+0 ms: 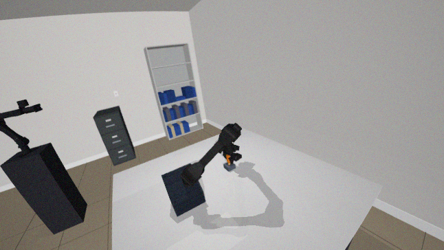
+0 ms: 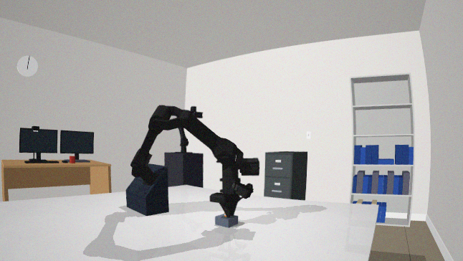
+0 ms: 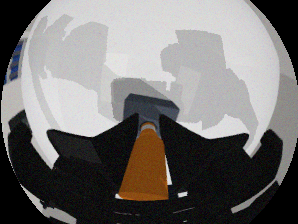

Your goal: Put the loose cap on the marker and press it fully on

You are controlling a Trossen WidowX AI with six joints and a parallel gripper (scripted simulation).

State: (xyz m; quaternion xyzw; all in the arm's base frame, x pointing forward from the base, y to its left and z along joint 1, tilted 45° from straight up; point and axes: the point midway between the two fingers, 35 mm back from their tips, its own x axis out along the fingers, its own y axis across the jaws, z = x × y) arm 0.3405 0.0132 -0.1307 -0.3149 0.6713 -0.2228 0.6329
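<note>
The orange cap is 5 cm above my gripper tip and 1 cm behind it.
</note>
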